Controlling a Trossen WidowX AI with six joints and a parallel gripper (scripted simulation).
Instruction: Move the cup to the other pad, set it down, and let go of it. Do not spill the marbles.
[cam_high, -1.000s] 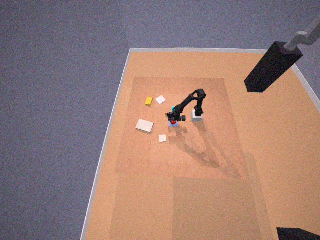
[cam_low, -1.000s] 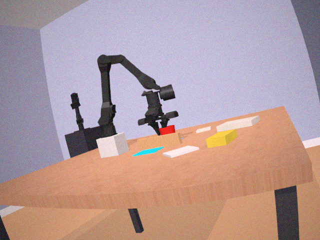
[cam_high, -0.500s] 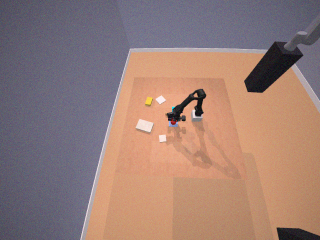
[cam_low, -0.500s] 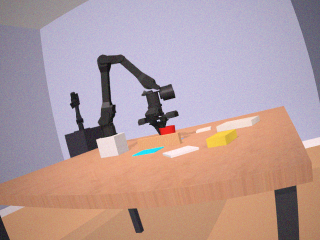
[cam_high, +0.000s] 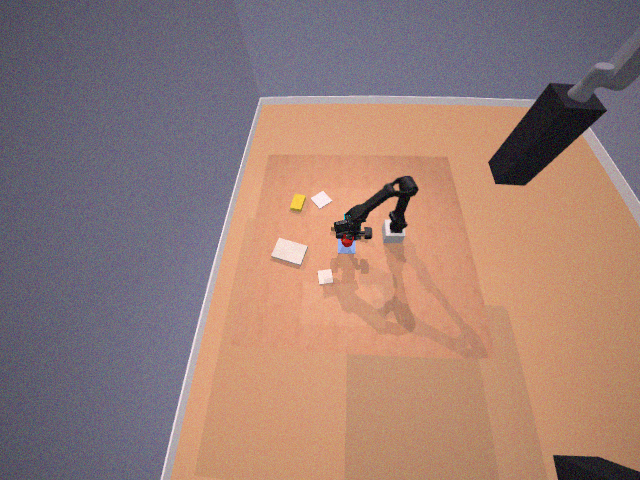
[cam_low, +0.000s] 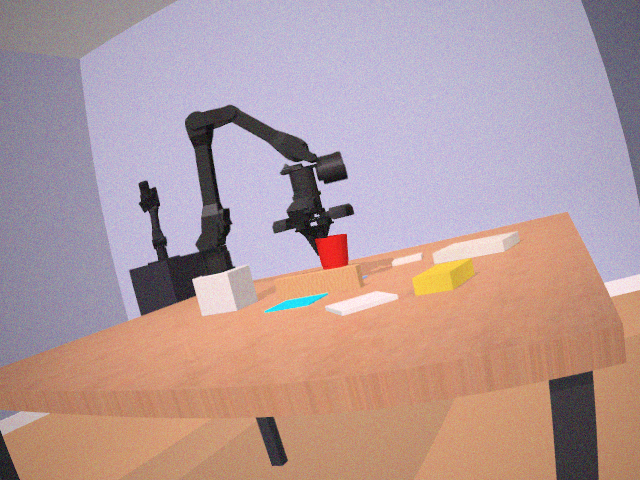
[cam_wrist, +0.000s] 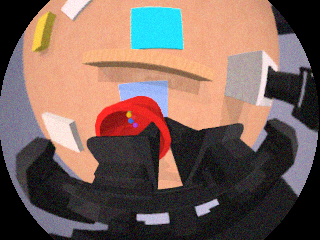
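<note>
Right now my gripper tip is 17 cm to the left of the cyan pad and 8 cm above it. From my gripper tip the other things lie so: wooden bar (8 cm to the right, 6 cm below, 1 cm ahead); then red cup (3 cm ahead); then light blue pad (8 cm below, 3 cm ahead).
</note>
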